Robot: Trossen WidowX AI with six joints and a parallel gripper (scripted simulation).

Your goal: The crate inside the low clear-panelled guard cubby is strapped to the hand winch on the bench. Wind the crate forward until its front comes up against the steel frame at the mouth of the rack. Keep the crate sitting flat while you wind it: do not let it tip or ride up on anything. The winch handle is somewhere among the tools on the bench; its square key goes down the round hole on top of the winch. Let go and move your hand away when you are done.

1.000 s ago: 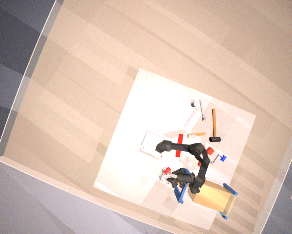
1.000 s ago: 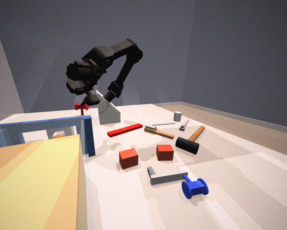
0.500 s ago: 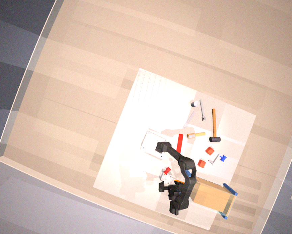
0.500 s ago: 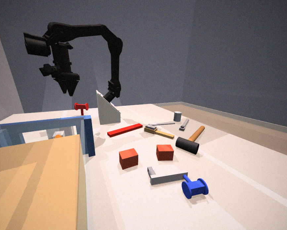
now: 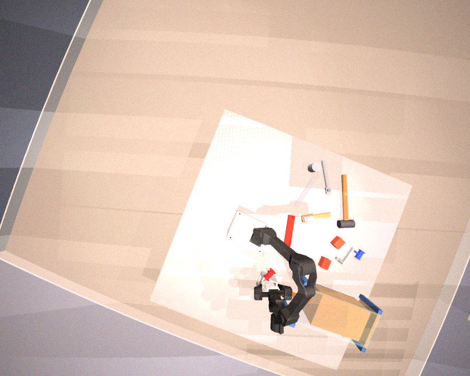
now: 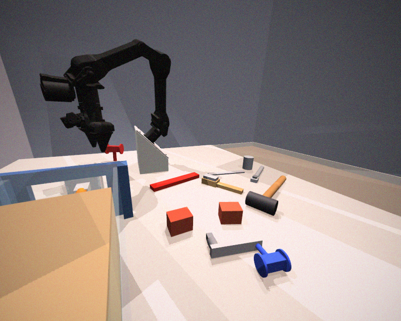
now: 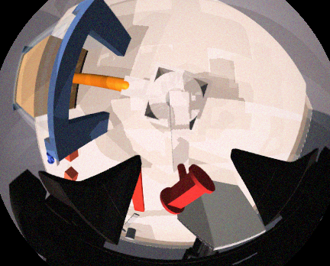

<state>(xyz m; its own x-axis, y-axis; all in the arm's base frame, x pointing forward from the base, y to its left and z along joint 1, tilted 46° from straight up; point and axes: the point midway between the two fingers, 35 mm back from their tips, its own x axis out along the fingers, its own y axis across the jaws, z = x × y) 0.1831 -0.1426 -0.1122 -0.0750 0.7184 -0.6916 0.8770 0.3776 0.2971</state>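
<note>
My gripper tip is now 5 cm above the winch handle and 1 cm to the right of it. The rest, counted from my gripper tip: red knob 5 cm to the left, 2 cm below, 2 cm behind; winch 13 cm below, 6 cm to the right, 2 cm ahead; blue steel frame 19 cm ahead, 6 cm below, 3 cm to the right.
</note>
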